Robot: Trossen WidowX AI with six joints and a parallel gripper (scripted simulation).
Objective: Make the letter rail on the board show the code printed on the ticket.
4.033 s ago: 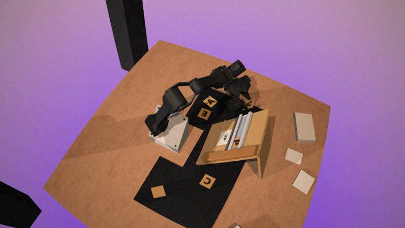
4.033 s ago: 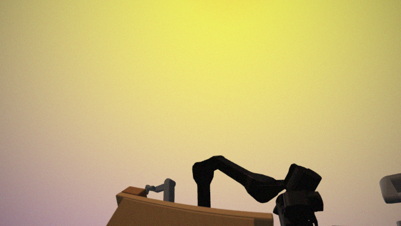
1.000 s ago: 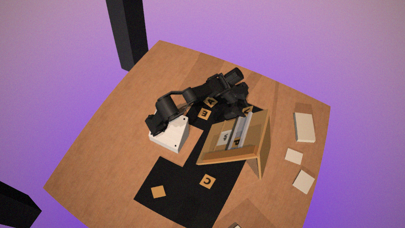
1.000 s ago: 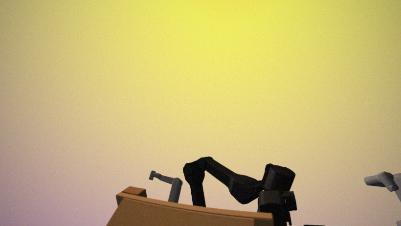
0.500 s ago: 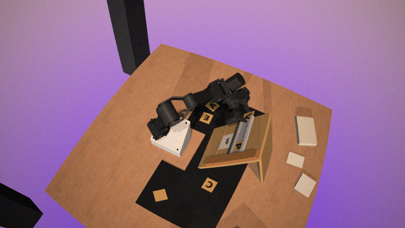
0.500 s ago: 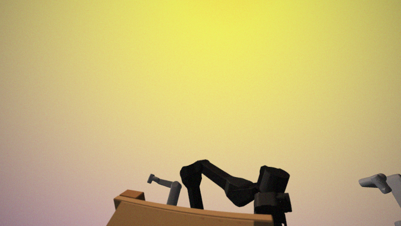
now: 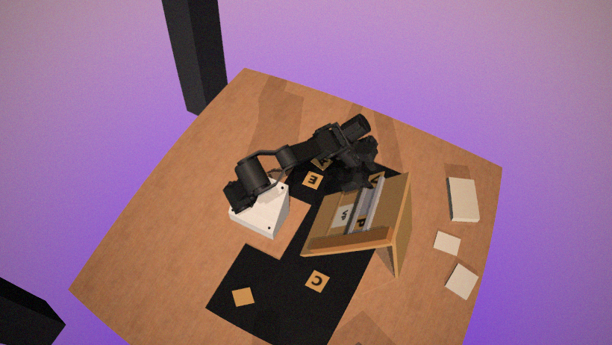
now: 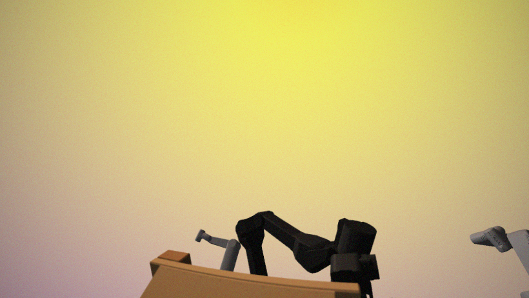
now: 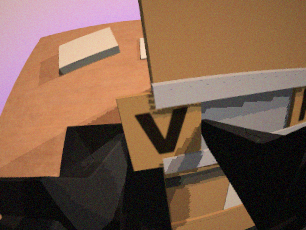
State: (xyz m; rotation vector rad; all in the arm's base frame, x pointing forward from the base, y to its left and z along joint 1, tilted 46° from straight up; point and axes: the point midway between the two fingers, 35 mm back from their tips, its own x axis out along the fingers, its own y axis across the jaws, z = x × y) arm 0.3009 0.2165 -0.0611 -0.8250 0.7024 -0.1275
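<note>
Right now the p tile is 150 mm to the right of my gripper tip and 20 mm ahead of it. Round my gripper tip: v tile right at my gripper tip; white ticket 110 mm to the right, 70 mm below, 40 mm behind; e tile 220 mm behind, 170 mm below, 10 mm to the left.
</note>
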